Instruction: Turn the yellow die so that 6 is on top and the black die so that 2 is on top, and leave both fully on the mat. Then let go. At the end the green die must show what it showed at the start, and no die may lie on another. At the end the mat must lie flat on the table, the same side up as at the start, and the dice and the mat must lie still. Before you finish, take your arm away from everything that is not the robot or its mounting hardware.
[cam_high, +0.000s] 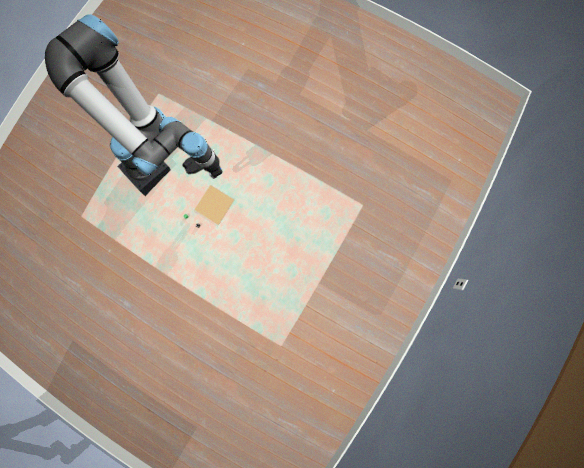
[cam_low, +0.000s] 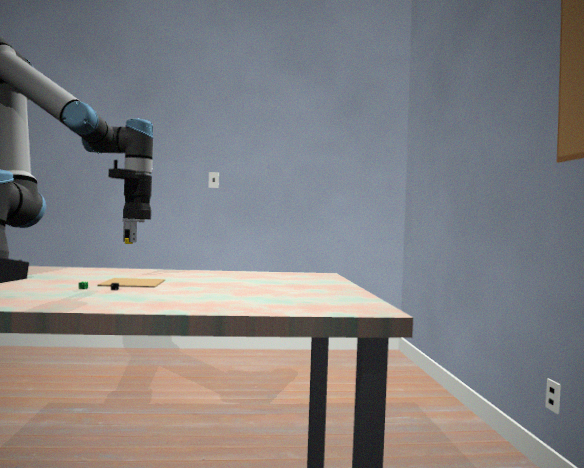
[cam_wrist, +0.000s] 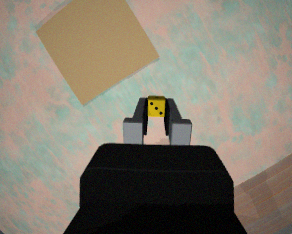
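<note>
My hand is 40 mm short of the tan mat, 110 mm to the left of it and 120 mm above it. The rest, counted from my hand: yellow die (10 mm below); black die (40 mm ahead, 230 mm to the right, 110 mm below); green die (40 mm behind, 230 mm to the right, 110 mm below).
</note>
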